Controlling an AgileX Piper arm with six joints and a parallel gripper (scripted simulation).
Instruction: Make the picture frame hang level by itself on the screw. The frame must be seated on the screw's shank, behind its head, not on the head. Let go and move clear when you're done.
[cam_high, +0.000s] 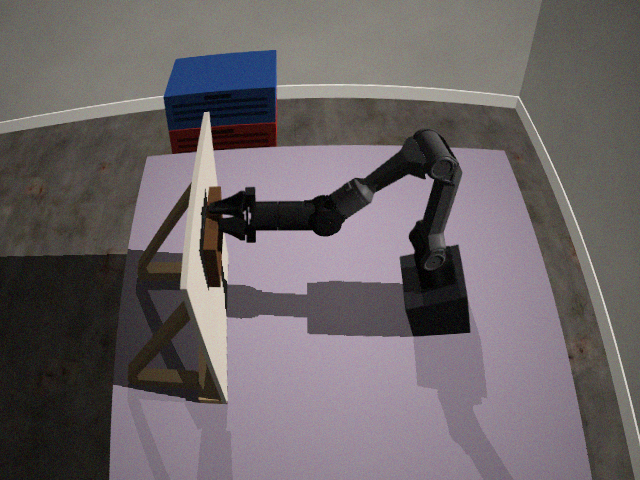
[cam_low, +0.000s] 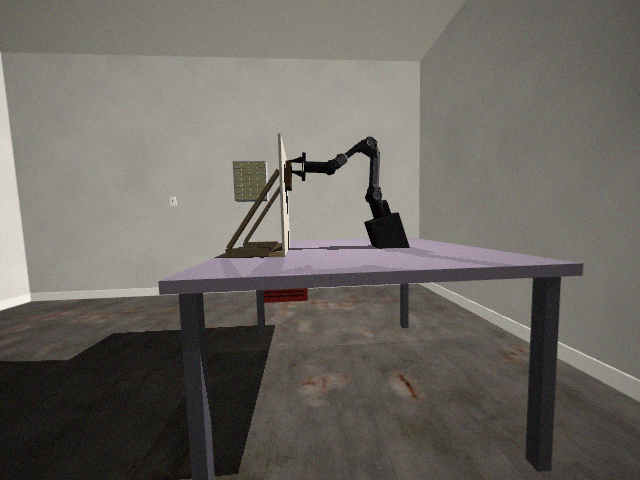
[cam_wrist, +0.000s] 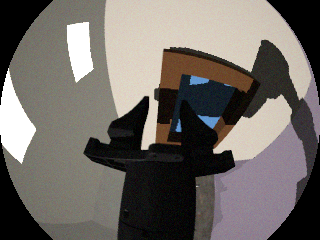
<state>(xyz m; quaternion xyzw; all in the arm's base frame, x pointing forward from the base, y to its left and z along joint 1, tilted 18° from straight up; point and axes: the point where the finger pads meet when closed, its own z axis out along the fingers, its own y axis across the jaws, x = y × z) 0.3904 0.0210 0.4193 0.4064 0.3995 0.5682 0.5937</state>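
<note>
Now: the brown picture frame 50 mm below my hand, 10 mm to the left of it and 10 mm ahead of it. The rest, counted from my hand: cream board (180 mm below, 30 mm ahead).
</note>
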